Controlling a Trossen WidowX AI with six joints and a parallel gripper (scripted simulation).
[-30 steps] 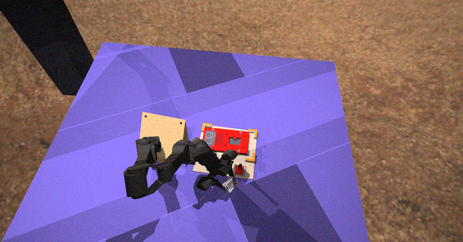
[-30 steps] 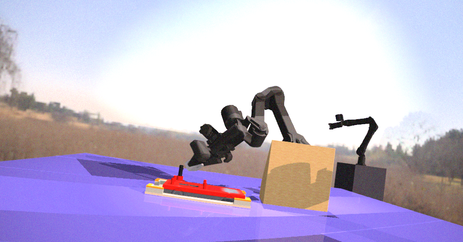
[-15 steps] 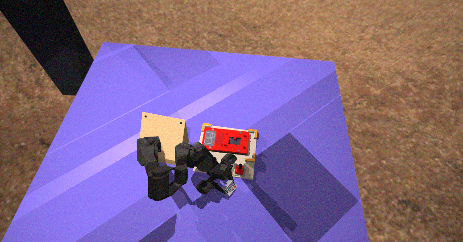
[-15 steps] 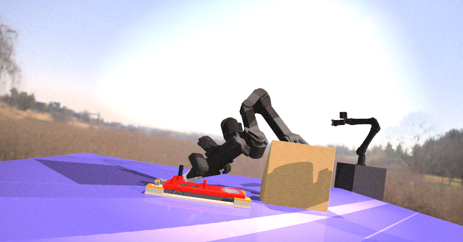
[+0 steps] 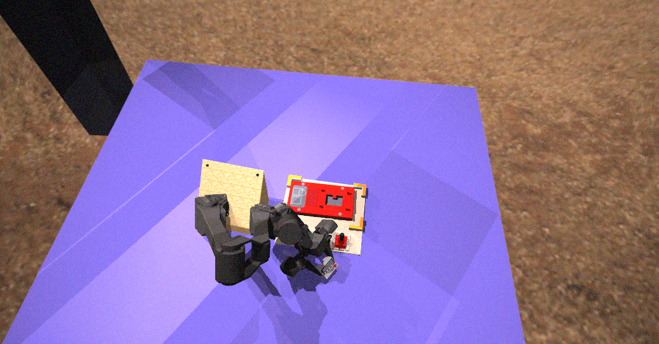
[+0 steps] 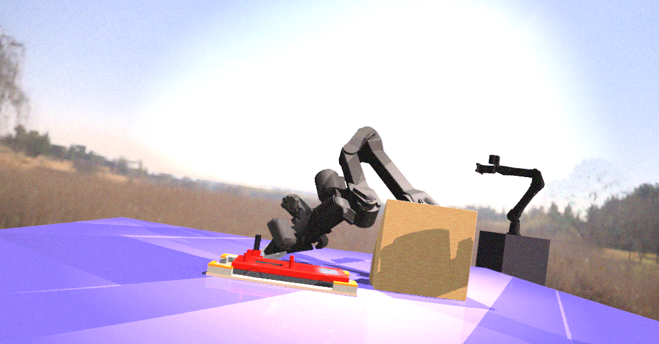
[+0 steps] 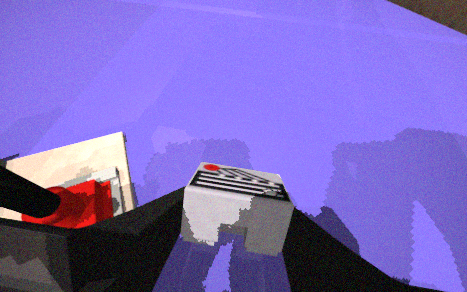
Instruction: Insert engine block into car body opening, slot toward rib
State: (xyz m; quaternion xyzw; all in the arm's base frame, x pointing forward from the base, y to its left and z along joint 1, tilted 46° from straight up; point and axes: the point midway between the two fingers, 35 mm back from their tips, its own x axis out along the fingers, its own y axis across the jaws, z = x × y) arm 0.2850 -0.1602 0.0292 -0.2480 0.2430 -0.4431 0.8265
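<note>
Right now the grey engine block is 10 mm behind my gripper tip and 10 mm to the left of it. Round my gripper tip: black peg 40 mm ahead, 80 mm to the left, 20 mm above; then beige base plate 10 mm behind, 190 mm to the left, 10 mm below.
</note>
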